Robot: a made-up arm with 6 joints. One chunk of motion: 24 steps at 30 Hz.
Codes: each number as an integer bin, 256 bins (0 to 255) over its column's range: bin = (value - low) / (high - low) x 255, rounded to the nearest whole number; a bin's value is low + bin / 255 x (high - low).
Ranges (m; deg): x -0.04..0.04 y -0.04..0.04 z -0.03..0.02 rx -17..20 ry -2..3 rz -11..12
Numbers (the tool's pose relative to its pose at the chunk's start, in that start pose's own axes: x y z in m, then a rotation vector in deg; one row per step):
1: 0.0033 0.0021 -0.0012 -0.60 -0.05 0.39
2: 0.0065 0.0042 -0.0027 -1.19 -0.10 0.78
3: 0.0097 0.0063 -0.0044 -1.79 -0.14 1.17
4: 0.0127 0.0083 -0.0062 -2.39 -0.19 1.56
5: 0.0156 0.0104 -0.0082 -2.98 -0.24 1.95
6: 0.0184 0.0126 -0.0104 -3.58 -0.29 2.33
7: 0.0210 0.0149 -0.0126 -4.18 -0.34 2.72
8: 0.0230 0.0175 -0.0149 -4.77 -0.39 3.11
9: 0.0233 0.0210 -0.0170 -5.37 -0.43 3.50
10: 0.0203 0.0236 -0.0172 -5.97 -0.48 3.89
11: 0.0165 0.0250 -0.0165 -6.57 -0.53 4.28
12: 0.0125 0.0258 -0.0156 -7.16 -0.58 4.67
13: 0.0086 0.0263 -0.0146 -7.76 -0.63 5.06
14: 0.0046 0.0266 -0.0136 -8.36 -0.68 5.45
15: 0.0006 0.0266 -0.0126 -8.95 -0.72 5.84
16: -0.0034 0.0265 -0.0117 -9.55 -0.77 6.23
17: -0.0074 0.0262 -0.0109 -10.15 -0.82 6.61
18: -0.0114 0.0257 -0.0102 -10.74 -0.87 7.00
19: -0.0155 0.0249 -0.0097 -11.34 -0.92 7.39
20: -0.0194 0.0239 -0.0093 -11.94 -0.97 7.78
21: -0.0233 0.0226 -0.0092 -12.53 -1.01 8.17
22: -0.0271 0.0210 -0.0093 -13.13 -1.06 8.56
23: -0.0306 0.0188 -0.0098 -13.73 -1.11 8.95
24: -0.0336 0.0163 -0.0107 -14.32 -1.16 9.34
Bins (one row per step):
1: 138 134 147 113 99 126
2: 148 141 139 109 97 131
3: 158 148 131 105 95 135
4: 168 154 121 101 92 139
5: 177 161 111 97 90 144
6: 186 168 100 92 87 148
7: 194 175 89 88 85 152
8: 201 183 77 84 82 156
9: 202 194 66 80 80 161
10: 192 203 65 76 78 165
11: 180 207 69 72 75 169
12: 167 210 73 68 72 174
13: 155 211 79 64 70 178
14: 142 212 84 60 67 182
15: 129 212 89 55 65 187
16: 117 212 93 51 63 191
17: 104 211 97 47 60 195
18: 91 209 101 43 58 200
19: 78 207 104 39 55 204
20: 66 204 106 35 53 208
21: 53 200 106 31 50 213
22: 41 194 106 27 48 217
23: 30 187 103 23 45 221
24: 20 179 98 18 43 226

